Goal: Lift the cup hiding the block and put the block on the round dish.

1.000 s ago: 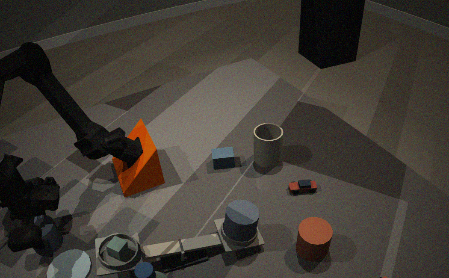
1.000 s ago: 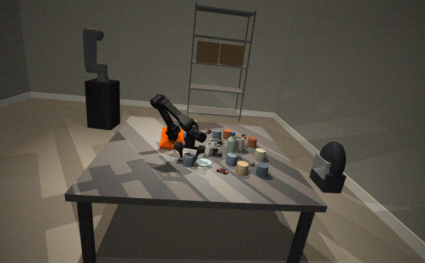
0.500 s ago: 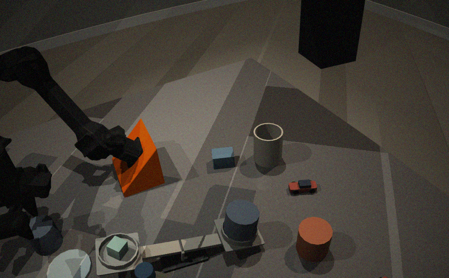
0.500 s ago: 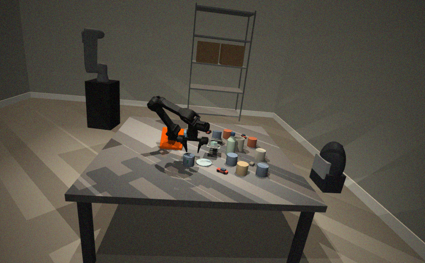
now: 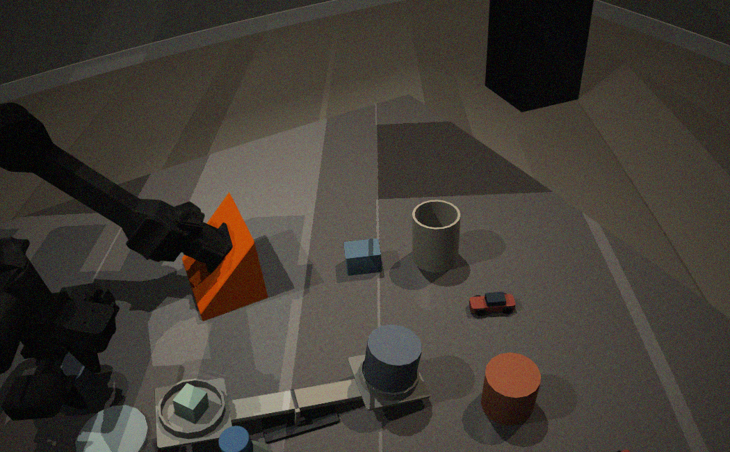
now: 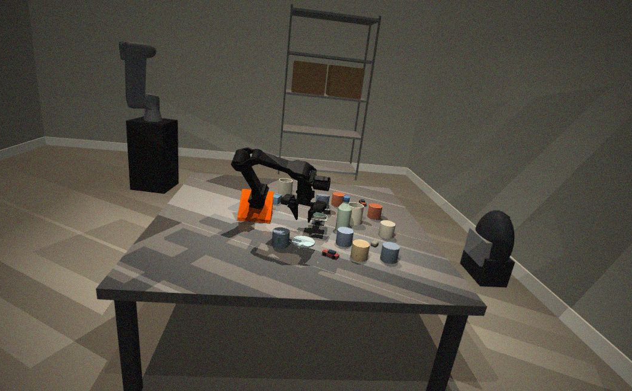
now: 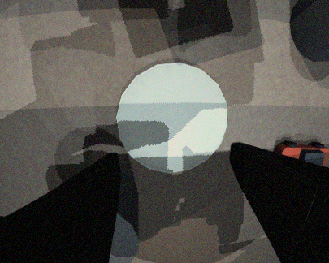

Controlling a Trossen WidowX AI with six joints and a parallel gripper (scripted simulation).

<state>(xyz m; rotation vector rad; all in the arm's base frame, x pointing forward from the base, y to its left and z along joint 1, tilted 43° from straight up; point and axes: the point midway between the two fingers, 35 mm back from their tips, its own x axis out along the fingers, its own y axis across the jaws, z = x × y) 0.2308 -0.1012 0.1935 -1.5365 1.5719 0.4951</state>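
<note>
My gripper tip is now 60 mm short of the pale green block, 120 mm to the right of it and 10 mm above it. Also, from my gripper tip: blue block (180 mm behind, 430 mm to the left, 80 mm below); then pale round dish (10 mm ahead, 10 mm to the right, 90 mm below).
</note>
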